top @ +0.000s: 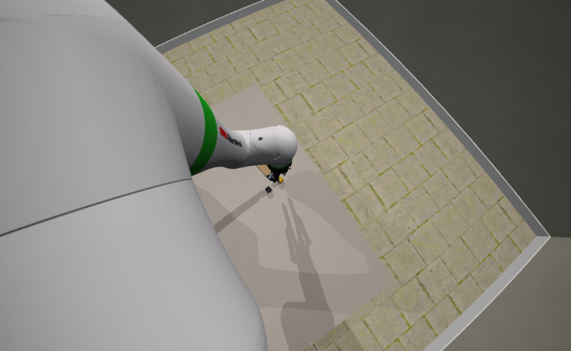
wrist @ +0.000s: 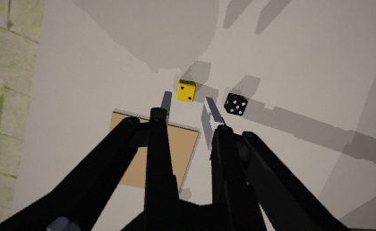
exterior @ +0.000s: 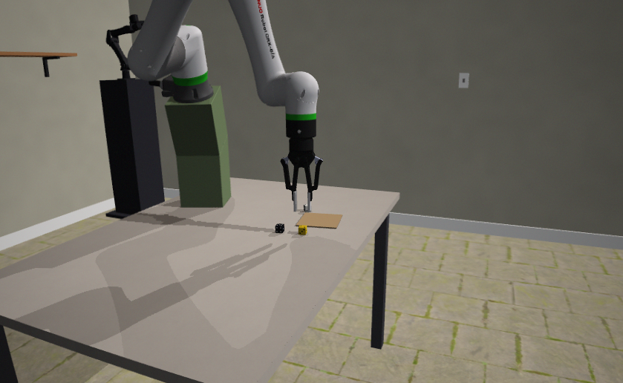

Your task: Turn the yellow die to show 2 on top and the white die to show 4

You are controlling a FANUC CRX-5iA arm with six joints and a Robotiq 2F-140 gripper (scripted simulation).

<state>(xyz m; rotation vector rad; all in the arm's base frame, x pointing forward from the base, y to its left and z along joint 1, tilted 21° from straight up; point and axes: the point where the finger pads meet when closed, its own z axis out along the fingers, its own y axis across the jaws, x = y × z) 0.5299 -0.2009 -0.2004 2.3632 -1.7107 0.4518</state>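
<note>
The yellow die lies 10 cm below my hand. Round my hand: tan mat (14 cm to the left, 11 cm below); white die (8 cm behind, 23 cm to the left, 10 cm below); black die (8 cm behind, 1 cm to the right, 10 cm below).
</note>
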